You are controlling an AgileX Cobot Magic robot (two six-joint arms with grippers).
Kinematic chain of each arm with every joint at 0, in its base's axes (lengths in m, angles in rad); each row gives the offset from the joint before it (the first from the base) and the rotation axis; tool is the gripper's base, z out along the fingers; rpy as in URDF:
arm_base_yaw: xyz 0 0 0.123 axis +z
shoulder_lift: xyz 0 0 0 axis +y
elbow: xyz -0.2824 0 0.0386 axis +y
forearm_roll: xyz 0.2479 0 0.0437 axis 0.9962 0 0.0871
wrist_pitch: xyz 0 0 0 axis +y
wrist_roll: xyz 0.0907 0 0.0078 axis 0.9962 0 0.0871
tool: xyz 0 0 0 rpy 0 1.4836 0
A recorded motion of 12 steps. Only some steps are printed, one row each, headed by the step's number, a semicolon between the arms.
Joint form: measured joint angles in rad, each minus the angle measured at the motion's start. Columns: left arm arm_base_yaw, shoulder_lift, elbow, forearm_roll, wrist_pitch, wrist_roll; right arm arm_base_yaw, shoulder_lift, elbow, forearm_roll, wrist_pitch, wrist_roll.
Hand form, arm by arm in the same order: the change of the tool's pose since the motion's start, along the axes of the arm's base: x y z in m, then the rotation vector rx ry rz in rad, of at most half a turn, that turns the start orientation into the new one. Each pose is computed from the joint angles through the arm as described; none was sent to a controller.
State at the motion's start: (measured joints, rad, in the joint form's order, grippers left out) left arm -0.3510 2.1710 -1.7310 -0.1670 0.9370 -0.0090; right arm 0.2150 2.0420 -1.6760 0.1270 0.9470 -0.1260
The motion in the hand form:
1: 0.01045 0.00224 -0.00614 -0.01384 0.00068 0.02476; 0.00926 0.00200 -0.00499 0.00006 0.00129 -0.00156
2: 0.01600 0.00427 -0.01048 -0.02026 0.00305 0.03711; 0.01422 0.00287 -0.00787 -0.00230 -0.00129 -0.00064
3: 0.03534 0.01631 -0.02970 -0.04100 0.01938 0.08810; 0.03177 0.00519 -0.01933 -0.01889 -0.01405 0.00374
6: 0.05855 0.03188 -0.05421 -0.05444 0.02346 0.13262; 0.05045 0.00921 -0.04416 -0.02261 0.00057 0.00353
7: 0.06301 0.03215 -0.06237 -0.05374 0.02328 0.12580; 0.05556 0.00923 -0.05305 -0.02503 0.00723 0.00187
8: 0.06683 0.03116 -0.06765 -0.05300 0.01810 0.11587; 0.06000 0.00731 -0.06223 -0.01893 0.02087 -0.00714
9: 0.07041 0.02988 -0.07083 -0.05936 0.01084 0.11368; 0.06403 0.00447 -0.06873 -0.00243 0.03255 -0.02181
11: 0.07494 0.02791 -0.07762 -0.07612 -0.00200 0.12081; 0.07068 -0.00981 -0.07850 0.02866 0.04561 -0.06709
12: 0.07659 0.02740 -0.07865 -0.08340 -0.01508 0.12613; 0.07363 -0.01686 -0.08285 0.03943 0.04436 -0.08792
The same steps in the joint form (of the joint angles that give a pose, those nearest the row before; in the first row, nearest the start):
1: 0.0140 0.0390 -0.0440 -0.0120 0.0000 -0.0070; 0.0000 0.0400 -0.0470 -0.0010 0.0080 0.0030
2: 0.0230 0.0610 -0.0660 -0.0190 0.0000 -0.0080; 0.0000 0.0610 -0.0710 -0.0040 0.0090 0.0030
3: 0.0630 0.1420 -0.1380 -0.0450 0.0000 -0.0100; 0.0000 0.1370 -0.1570 -0.0240 0.0100 0.0040
6: 0.1080 0.2470 -0.2400 -0.0620 -0.0010 -0.0030; 0.0000 0.2420 -0.2500 -0.0250 0.0130 0.0050
7: 0.1110 0.2770 -0.2660 -0.0650 -0.0030 0.0090; -0.0020 0.2740 -0.2750 -0.0260 0.0130 0.0050
8: 0.1110 0.3010 -0.2920 -0.0660 -0.0040 0.0200; -0.0090 0.3040 -0.2960 -0.0170 0.0160 0.0050
9: 0.1110 0.3200 -0.3160 -0.0720 -0.0070 0.0250; -0.0190 0.3280 -0.3161 0.0020 0.0200 0.0050
11: 0.1110 0.3460 -0.3380 -0.0880 -0.0280 0.0280; -0.0540 0.3570 -0.3320 0.0360 0.0140 0.0050
12: 0.1110 0.3500 -0.3400 -0.0930 -0.0450 0.0280; -0.0700 0.3680 -0.3350 0.0470 0.0030 0.0050

